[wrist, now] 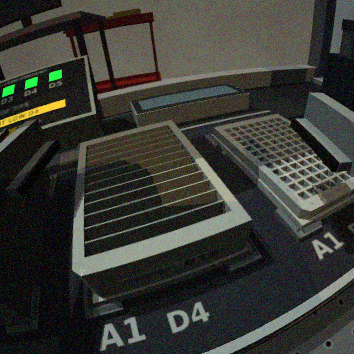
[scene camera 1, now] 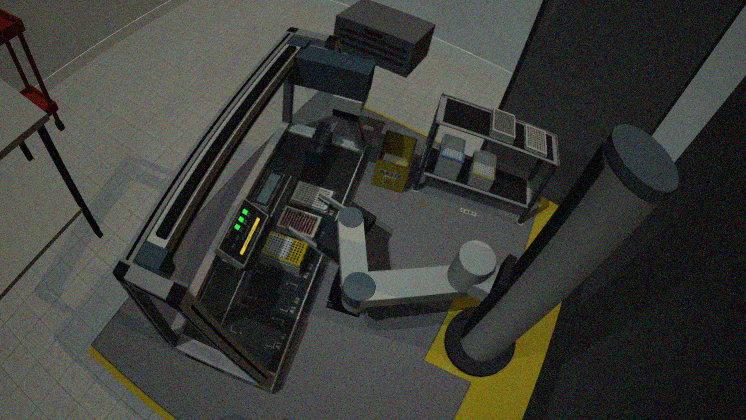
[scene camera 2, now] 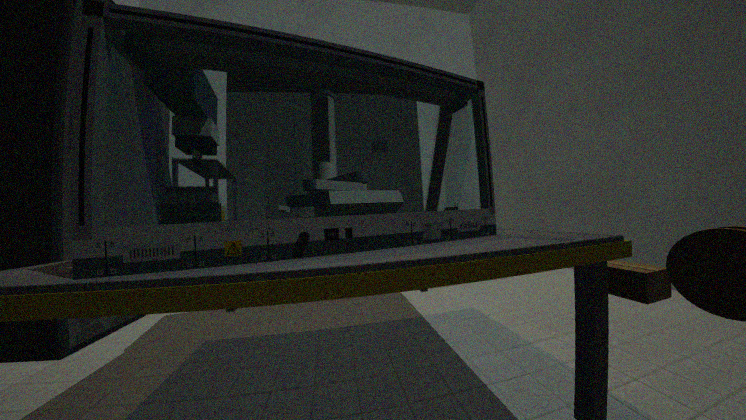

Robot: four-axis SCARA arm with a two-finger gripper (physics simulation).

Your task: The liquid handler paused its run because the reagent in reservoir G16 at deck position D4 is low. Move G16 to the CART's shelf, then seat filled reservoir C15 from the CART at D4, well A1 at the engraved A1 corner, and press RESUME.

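Frame: origin at the arm's base, x ahead, y left, z up, level; millimetres.
Seen in the pictures: gripper, fingertip midpoint: (wrist: 169, 115) (scene camera 1: 303, 209) (scene camera 2: 303, 207); arm's base at its link origin: (scene camera 1: 480, 342).
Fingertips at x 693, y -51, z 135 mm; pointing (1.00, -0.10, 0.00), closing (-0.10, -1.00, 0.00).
Offsets run from my fingertips to a thing's middle. "spot": to the spot under its first point.
Reservoir G16 {dx +1, dy +24, dz -48 mm} (scene camera 1: 298, 221) (wrist: 160, 241), a pale-rimmed tray with narrow troughs, sits flat at D4, behind the engraved "A1 D4" (wrist: 155, 325). My gripper (scene camera 1: 316, 219) (wrist: 169, 115) is open and empty. In the wrist view its fingers stand wide apart, to the left and right of G16; the right finger overlaps the neighbouring plate. Their exact height is unclear. The CART (scene camera 1: 556, 152) stands at the upper right in scene camera 1, with a pale-rimmed box {dx -434, dy -505, dz +243 mm} (scene camera 1: 503, 124), possibly C15, on its top shelf; its label is unreadable. The display {spot: dx +108, dy +178, dz +3 mm} (scene camera 1: 243, 232) (wrist: 30, 102) shows green lights and an amber "LOW D4" band. I cannot make out RESUME.
A white well plate {dx +27, dy -98, dz -57 mm} (scene camera 1: 312, 194) (wrist: 285, 160) and a yellow tip box {dx -26, dy +146, dz -31 mm} (scene camera 1: 284, 249) flank G16. A gridded plate {dx -560, dy -535, dz +235 mm} (scene camera 1: 536, 139) and two tip boxes {dx -307, dy -474, dz +68 mm} (scene camera 1: 450, 156) {dx -434, dy -505, dz +35 mm} (scene camera 1: 482, 166) are on the CART. A yellow waste bin {dx -132, dy -400, dz -55 mm} (scene camera 1: 390, 174) stands beside it. The handler's frame rises around the deck.
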